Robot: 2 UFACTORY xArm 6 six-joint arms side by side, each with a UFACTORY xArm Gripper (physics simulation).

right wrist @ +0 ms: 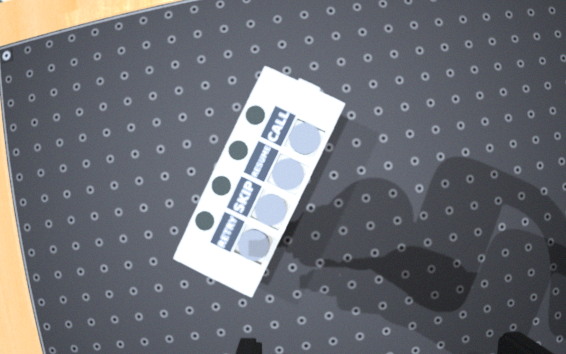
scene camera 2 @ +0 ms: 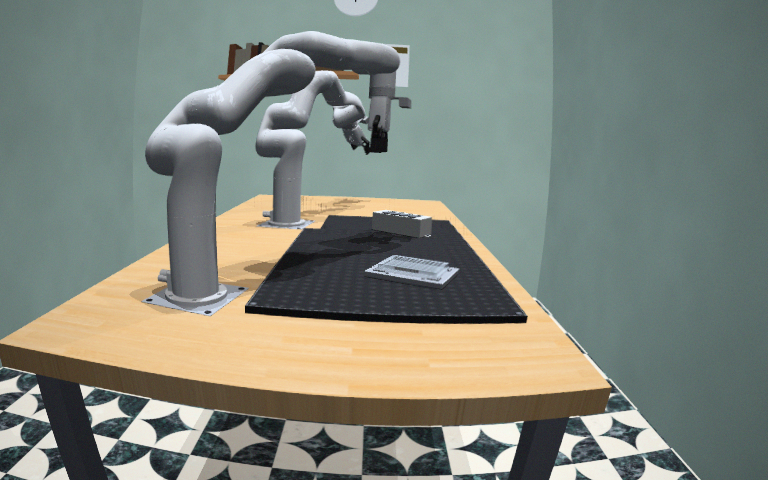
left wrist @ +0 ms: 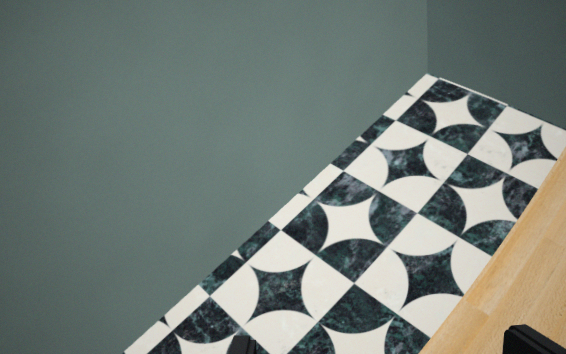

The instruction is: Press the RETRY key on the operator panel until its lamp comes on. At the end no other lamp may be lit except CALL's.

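Frame: origin at the left arm's base, x ahead, y left, z up, level; millimetres.
Seen in the pictures: left gripper, fingertip midpoint: point(scene camera 2: 362, 150); right gripper, fingertip midpoint: point(scene camera 2: 378, 152); left arm's base, link origin: point(scene camera 2: 286, 223); right arm's base, link origin: point(scene camera 2: 195, 295).
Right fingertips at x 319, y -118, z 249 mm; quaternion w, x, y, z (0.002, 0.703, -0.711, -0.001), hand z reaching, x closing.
Observation:
Pixels of each thing's top centre, then the offset from my right fingertips to it. "pt": a spot on its surface instead. Level surfaces: height alone.
- white operator panel, top centre: point(right wrist: 257, 181) point(scene camera 2: 402, 213) 69 mm ahead, 57 mm left, 180 mm down
- SKIP key, top centre: point(right wrist: 270, 209) 47 mm ahead, 47 mm left, 180 mm down
- RESUME key, top centre: point(right wrist: 287, 174) 74 mm ahead, 34 mm left, 180 mm down
- CALL key, top centre: point(right wrist: 304, 138) 102 mm ahead, 21 mm left, 180 mm down
- RETRY lamp, top centre: point(right wrist: 204, 220) 39 mm ahead, 98 mm left, 182 mm down
- SKIP lamp, top centre: point(right wrist: 221, 185) 66 mm ahead, 85 mm left, 182 mm down
- RESUME lamp, top centre: point(right wrist: 238, 150) 93 mm ahead, 72 mm left, 182 mm down
- CALL lamp, top centre: point(right wrist: 255, 115) 120 mm ahead, 59 mm left, 182 mm down
- light tray, surface spot: point(scene camera 2: 376, 271) pt 75 mm ahead, 420 mm right, 224 mm down
- black perforated mat, surface height: 236 mm down
- wooden table, surface height: 249 mm down
The white operator panel point(scene camera 2: 396, 224) point(right wrist: 215, 262) lies tilted across the right wrist view. Its RETRY key point(right wrist: 253, 245) is at the lower end, with a small darker square patch on it; the SKIP key point(right wrist: 271, 209), RESUME key point(right wrist: 288, 174) and CALL key point(right wrist: 305, 138) follow upward. The RETRY lamp point(right wrist: 204, 220), SKIP lamp point(right wrist: 221, 185), RESUME lamp point(right wrist: 238, 150) and CALL lamp point(right wrist: 255, 115) all look dark. My right gripper point(scene camera 2: 378, 149) point(right wrist: 384, 345) is open and empty, high above the mat and apart from the panel. My left gripper point(scene camera 2: 360, 148) point(left wrist: 387, 345) is open and empty, raised behind it in the scene view.
A light tray point(scene camera 2: 376, 271) bearing a clear plate lies on the black perforated mat point(scene camera 2: 317, 308) point(right wrist: 125, 300), nearer the camera than the panel. The wooden table point(scene camera 2: 339, 362) point(left wrist: 530, 280) carries both arms. In the scene view, the grippers are close together. A wall shelf point(scene camera 2: 345, 74) is behind.

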